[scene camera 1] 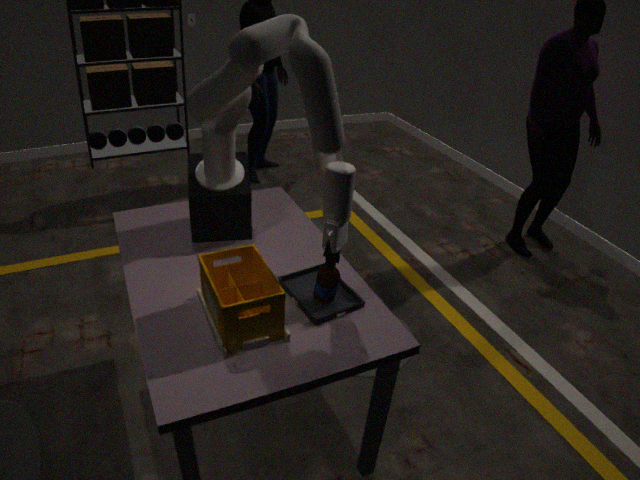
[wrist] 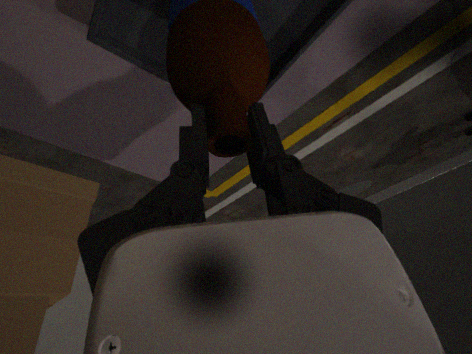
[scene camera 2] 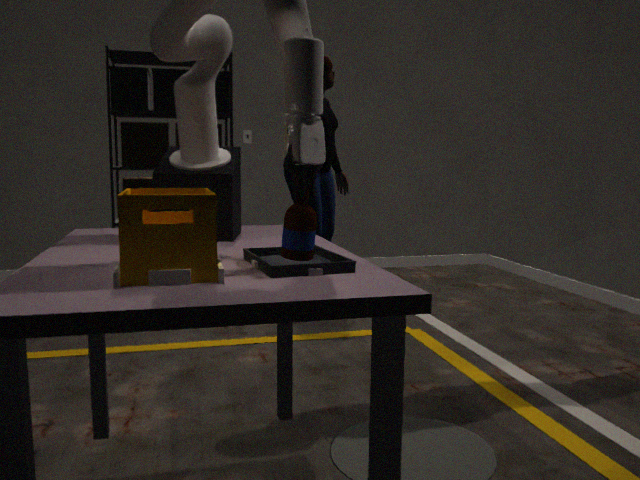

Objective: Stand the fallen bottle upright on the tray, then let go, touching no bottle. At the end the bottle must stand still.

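Note:
A dark red-brown bottle with a blue label (scene camera 1: 327,284) (scene camera 2: 299,232) (wrist: 217,55) stands nearly upright, leaning slightly, over the middle of the dark tray (scene camera 1: 298,301) (scene camera 2: 336,267) (wrist: 130,35). Its base is inside the tray's rim and looks on or very close to the tray floor; exact contact cannot be told. My gripper (scene camera 1: 332,259) (scene camera 2: 303,198) (wrist: 225,122) is shut on the bottle's neck from above. In the wrist view one finger is on each side of the neck, and the mouth shows between them.
An open yellow crate with dividers (scene camera 1: 258,330) (scene camera 2: 168,248) stands left of the tray on the pinkish table (scene camera 1: 180,382) (scene camera 2: 232,299). The robot's dark base block (scene camera 1: 221,217) is at the back. Two people (scene camera 1: 555,118) (scene camera 1: 264,103) and a shelf rack stand beyond the table.

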